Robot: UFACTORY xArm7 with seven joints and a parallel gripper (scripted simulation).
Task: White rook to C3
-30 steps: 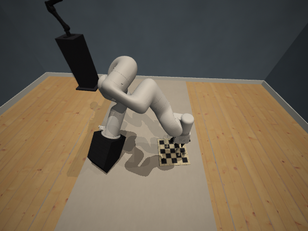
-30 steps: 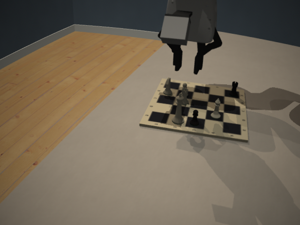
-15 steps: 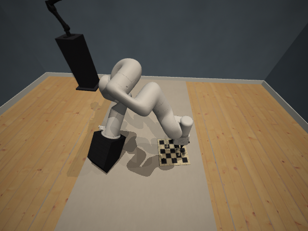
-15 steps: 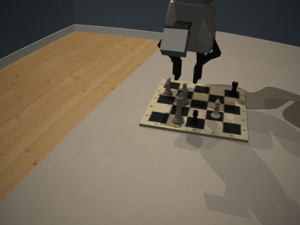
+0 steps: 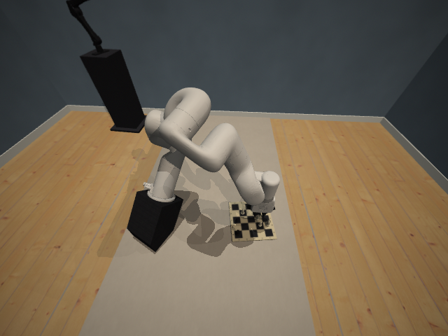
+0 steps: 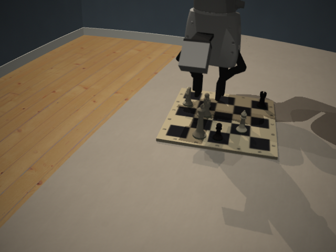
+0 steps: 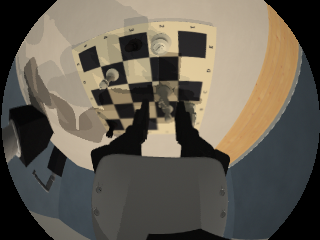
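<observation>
Now: the white rook 50 mm below my hand. Also, from my hand: tall white piece 80 mm to the left, 30 mm below, 10 mm behind; then white pawn 50 mm below, 30 mm to the right, 10 mm ahead; then chessboard 70 mm below, 30 mm behind, 10 mm to the right.
</observation>
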